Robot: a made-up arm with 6 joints.
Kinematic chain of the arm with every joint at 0, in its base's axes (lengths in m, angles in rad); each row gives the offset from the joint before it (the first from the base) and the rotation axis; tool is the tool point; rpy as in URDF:
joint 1: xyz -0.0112 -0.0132 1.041 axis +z
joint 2: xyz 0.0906 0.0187 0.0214 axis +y
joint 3: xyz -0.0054 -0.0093 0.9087 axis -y
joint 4: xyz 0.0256 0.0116 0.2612 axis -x
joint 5: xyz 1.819 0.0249 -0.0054 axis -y
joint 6: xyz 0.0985 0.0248 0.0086 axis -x
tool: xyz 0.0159 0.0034 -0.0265 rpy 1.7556 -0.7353 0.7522
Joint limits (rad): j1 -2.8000..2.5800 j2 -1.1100..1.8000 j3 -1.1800..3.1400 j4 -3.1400..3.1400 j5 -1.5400..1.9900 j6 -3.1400..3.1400
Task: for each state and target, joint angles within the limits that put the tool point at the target. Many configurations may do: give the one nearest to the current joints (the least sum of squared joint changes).
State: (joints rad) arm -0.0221 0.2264 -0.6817 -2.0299 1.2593 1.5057
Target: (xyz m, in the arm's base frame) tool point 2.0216 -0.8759 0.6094
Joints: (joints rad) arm -0.3653 0.7139 -0.0574 -1.9777 1.1337 1.4743
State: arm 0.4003 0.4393 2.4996 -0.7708 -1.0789 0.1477
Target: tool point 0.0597 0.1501 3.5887
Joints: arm 0.3094 0.6779 2.4274 -0.7284 -1.0849 0.1621
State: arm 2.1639 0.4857 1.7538 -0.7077 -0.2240 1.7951
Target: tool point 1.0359 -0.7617 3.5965
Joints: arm 2.5526 -0.4196 1.5430 -0.7415 -0.0982 1.8660
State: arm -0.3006 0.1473 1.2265 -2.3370 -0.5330 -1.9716
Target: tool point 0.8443 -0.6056 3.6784
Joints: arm -0.6053 -0.0582 0.8055 -2.3713 -0.5308 -1.9668
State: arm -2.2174 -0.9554 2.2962 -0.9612 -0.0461 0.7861
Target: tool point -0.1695 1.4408 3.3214
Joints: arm -1.4237 -0.1189 2.1262 -0.9619 -0.0227 0.8022
